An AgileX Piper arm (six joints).
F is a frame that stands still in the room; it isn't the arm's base.
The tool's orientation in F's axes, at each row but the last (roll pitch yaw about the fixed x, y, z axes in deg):
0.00, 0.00, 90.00
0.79, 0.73, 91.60
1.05, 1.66, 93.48
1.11, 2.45, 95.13
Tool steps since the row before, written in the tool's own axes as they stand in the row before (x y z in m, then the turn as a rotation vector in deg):
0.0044, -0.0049, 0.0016, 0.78, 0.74, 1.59
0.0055, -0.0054, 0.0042, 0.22, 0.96, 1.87
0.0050, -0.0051, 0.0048, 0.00, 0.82, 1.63
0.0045, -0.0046, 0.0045, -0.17, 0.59, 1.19
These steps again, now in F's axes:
0.0049, 0.0044, 0.0016, -0.74, 0.78, 1.59
0.0053, 0.0057, 0.0041, -0.94, 0.22, 1.88
0.0049, 0.0054, 0.0046, -0.79, 0.00, 1.64
0.0042, 0.0051, 0.0042, -0.55, -0.17, 1.21

